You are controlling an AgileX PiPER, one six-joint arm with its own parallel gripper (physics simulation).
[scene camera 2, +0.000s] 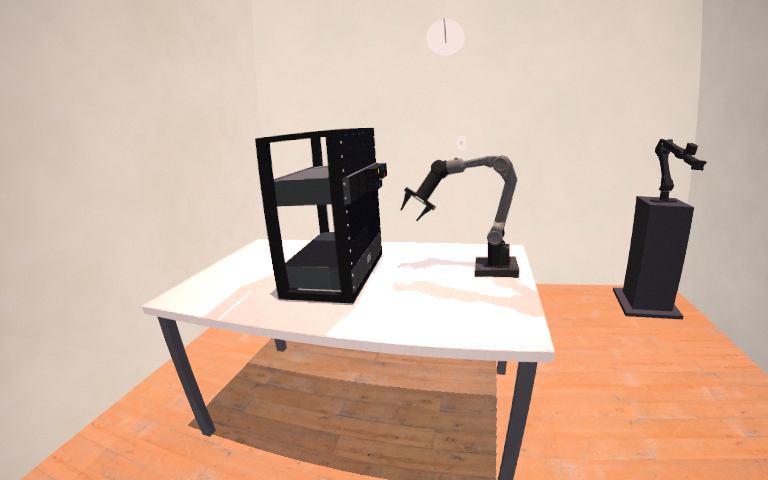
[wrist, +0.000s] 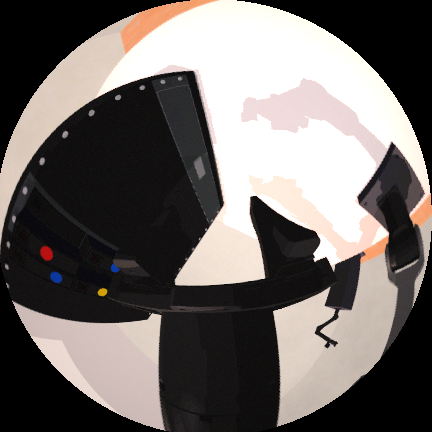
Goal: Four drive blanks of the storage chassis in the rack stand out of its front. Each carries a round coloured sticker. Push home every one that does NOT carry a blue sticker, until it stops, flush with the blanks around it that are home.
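The storage chassis sits in the upper part of the black rack. Drive blanks stand out of its front. In the wrist view, at lower left, they carry a red sticker, a blue sticker, another blue sticker and a yellow sticker. The stickers look tiny in the scene view, where the yellow one shows. My gripper is open and empty, in front of the rack, lower than the blanks and apart from them. Its left finger is hard to tell against the black rack.
A second unit fills the rack's bottom. The rack and my arm's base stand on the white table. A dark pedestal with another small arm stands beyond the table, at right.
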